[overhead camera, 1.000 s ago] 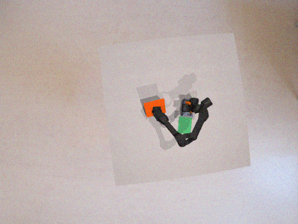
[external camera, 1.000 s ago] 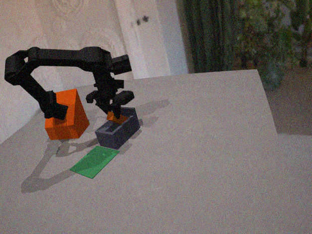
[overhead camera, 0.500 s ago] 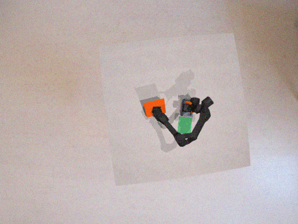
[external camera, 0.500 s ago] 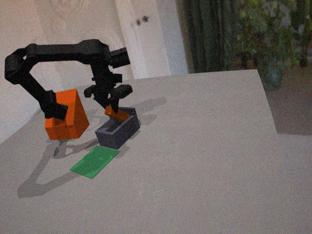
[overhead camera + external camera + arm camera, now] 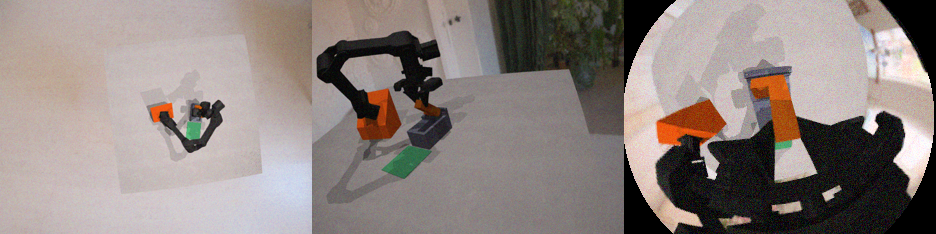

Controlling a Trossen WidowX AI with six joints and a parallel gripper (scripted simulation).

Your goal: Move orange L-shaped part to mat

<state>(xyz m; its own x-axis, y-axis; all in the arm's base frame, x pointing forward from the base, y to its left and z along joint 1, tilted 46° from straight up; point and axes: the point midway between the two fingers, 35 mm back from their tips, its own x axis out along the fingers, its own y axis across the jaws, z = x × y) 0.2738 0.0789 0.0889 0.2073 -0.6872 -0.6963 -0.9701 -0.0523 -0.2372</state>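
Right now my gripper tip is 30 mm past the green mat, 140 mm to the left of it and 150 mm above it. From my gripper tip the other things lie so: orange L-shaped part 10 mm behind, 30 mm to the left, 30 mm below.
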